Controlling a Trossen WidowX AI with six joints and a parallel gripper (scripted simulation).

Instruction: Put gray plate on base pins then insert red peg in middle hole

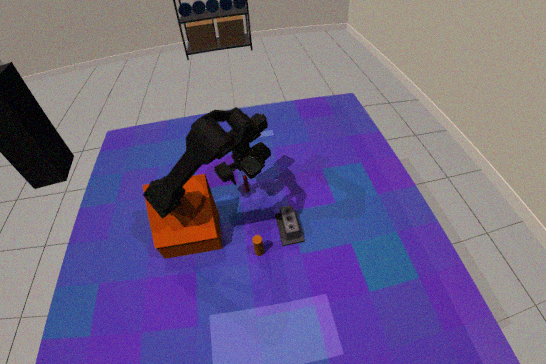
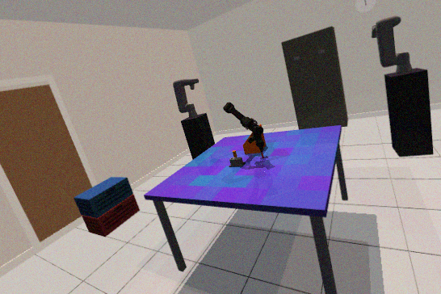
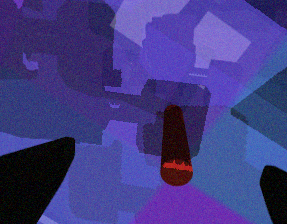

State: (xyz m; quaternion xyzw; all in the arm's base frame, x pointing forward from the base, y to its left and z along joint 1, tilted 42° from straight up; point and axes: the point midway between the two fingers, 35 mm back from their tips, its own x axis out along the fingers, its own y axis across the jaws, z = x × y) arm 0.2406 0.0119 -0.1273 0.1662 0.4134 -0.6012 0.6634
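Right now my gripper tip is 3 cm above the red peg. Round my gripper tip: orange cylinder: 2 cm behind, 25 cm to the right, 3 cm below; then dark gray base: 9 cm ahead, 20 cm to the right, 6 cm below; then gray plate: 9 cm ahead, 20 cm to the right, 2 cm below.
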